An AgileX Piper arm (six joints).
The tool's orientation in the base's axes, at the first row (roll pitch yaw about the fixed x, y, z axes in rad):
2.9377, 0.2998, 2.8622
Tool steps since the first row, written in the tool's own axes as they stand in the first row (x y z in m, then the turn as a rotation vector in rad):
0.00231, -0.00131, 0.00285, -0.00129, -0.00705, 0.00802
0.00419, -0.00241, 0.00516, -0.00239, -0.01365, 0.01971
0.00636, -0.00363, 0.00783, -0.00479, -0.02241, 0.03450
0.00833, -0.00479, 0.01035, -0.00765, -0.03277, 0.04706
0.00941, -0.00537, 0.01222, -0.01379, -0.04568, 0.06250
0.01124, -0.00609, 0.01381, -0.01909, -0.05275, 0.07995
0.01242, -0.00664, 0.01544, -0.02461, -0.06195, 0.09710
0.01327, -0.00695, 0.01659, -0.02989, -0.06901, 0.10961
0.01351, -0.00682, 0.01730, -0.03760, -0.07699, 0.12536
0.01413, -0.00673, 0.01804, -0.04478, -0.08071, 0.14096
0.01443, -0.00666, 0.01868, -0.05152, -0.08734, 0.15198
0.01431, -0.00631, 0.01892, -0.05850, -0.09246, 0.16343
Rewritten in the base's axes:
-0.00145, -0.00032, -0.00360, 0.00236, -0.00617, -0.00849
-0.00264, -0.00061, -0.00653, 0.00587, -0.01144, -0.02038
-0.00400, -0.00090, -0.00991, 0.01115, -0.01876, -0.03520
-0.00521, -0.00120, -0.01307, 0.01577, -0.02800, -0.04811
-0.00570, -0.00126, -0.01525, 0.02382, -0.04021, -0.06324
-0.00701, -0.00129, -0.01742, 0.03301, -0.04637, -0.07937
-0.00766, -0.00131, -0.01940, 0.04185, -0.05467, -0.09556
-0.00813, -0.00125, -0.02079, 0.04937, -0.06138, -0.10707
-0.00808, -0.00099, -0.02150, 0.06001, -0.06925, -0.12108
-0.00838, -0.00065, -0.02235, 0.07102, -0.07291, -0.13427
-0.00843, -0.00043, -0.02303, 0.07948, -0.07977, -0.14387
-0.00817, -0.00010, -0.02315, 0.08863, -0.08520, -0.15352

